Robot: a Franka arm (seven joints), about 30 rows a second.
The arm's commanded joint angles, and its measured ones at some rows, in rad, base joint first. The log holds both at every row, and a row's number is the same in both.
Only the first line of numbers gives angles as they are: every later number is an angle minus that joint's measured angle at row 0.
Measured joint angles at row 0:
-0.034, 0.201, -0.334, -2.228, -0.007, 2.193, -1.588
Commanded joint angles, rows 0 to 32:
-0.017, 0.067, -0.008, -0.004, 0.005, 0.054, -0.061
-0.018, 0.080, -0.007, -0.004, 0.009, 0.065, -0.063
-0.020, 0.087, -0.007, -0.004, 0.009, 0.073, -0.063
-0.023, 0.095, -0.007, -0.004, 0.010, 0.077, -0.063
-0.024, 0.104, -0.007, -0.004, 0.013, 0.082, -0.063
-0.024, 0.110, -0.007, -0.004, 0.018, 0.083, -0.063
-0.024, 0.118, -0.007, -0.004, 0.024, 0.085, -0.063
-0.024, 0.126, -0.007, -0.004, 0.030, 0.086, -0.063
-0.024, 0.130, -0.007, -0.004, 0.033, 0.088, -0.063
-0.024, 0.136, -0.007, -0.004, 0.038, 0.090, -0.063
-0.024, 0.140, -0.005, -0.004, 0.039, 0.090, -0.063
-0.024, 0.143, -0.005, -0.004, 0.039, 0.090, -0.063
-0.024, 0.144, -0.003, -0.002, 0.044, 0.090, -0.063
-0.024, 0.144, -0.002, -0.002, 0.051, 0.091, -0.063
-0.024, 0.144, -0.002, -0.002, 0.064, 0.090, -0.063
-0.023, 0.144, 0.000, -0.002, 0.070, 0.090, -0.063
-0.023, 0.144, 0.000, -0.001, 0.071, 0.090, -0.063
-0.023, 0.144, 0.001, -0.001, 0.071, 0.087, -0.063
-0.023, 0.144, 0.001, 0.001, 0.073, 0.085, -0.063
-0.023, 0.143, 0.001, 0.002, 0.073, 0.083, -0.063
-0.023, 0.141, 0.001, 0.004, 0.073, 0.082, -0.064
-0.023, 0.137, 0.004, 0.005, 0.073, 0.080, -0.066
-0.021, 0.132, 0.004, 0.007, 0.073, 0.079, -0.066
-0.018, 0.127, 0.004, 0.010, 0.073, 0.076, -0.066
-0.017, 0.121, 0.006, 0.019, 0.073, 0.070, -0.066
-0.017, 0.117, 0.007, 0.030, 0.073, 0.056, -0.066
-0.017, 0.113, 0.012, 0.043, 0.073, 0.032, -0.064
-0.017, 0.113, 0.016, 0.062, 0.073, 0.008, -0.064
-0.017, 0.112, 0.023, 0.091, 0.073, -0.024, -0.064
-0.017, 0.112, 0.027, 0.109, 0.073, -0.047, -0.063
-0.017, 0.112, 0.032, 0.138, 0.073, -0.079, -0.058
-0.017, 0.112, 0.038, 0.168, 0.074, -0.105, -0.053
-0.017, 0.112, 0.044, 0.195, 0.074, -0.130, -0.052
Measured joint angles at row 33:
-0.014, 0.129, 0.018, 0.074, 0.049, 0.005, -0.039
